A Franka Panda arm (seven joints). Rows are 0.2 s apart.
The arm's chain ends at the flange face. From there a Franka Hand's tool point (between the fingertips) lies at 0.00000 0.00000 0.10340 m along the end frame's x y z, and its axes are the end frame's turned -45 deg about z.
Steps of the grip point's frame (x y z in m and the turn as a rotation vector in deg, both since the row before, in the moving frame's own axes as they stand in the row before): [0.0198 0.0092 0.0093 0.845 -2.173 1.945]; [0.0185 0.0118 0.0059 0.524 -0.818 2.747]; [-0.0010 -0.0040 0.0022 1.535 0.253 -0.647]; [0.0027 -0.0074 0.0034 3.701 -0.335 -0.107]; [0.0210 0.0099 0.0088 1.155 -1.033 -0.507]
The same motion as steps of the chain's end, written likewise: [0.0244 -0.0091 0.0094 -0.939 -2.134 1.945]; [0.0231 -0.0051 0.0059 -0.208 -0.949 2.747]; [-0.0019 0.0002 0.0022 1.264 -0.907 -0.647]; [0.0018 -0.0029 0.0036 2.380 -2.854 -0.107]; [0.0246 -0.0077 0.0088 0.086 -1.547 -0.507]
